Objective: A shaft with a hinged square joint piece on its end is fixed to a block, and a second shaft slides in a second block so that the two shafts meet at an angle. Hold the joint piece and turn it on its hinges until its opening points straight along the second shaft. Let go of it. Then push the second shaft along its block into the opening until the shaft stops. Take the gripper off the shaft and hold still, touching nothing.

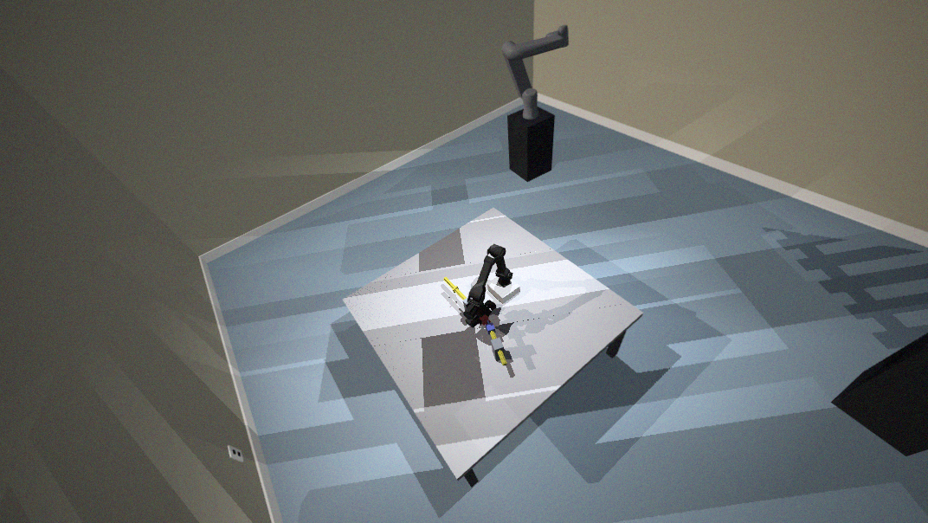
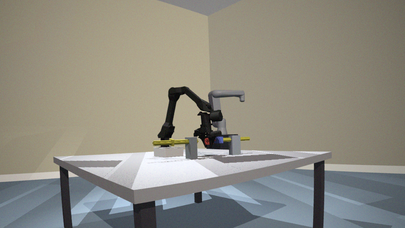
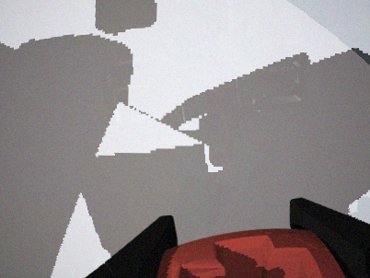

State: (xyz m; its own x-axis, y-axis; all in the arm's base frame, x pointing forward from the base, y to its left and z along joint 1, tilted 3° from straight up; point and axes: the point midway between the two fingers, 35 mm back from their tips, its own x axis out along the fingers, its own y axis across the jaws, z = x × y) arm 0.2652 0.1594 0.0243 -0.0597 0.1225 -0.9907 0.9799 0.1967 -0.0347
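My gripper tip is 4 cm below the red square joint piece and 1 cm to the right of it.
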